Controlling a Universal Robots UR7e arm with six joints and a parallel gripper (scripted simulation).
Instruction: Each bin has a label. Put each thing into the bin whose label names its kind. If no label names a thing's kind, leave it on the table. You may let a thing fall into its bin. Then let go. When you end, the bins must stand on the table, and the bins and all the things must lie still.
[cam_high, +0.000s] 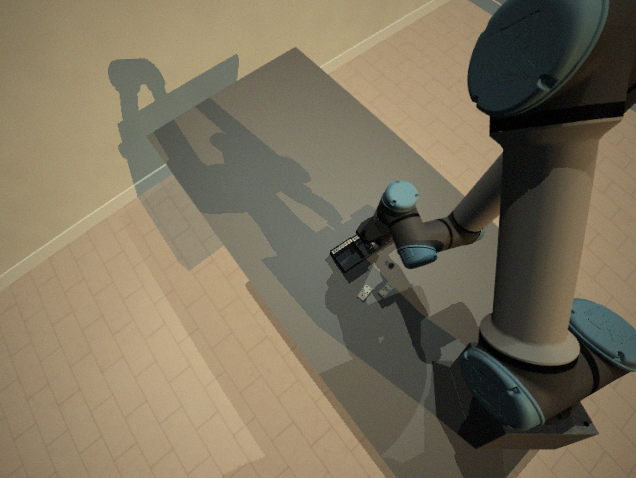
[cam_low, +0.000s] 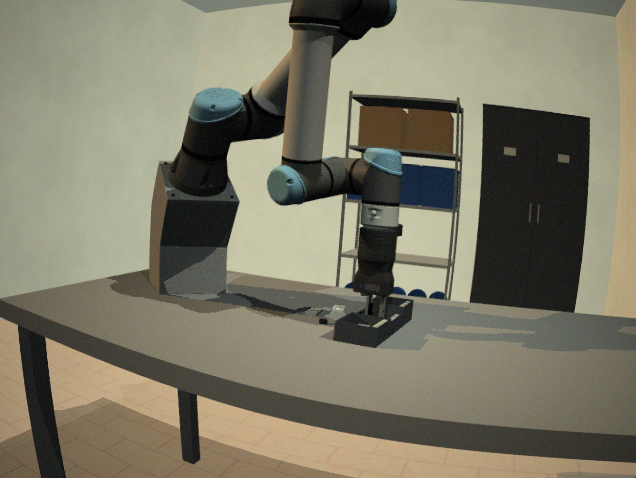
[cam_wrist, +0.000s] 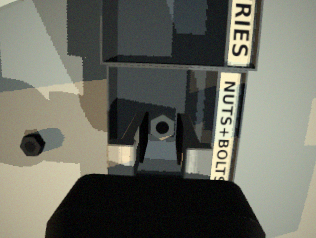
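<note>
Right now the pale hex nut is 2 cm below my hand. The rest, counted from my hand: dark hex nut (11 cm behind, 3 cm below, 1 cm to the left).
</note>
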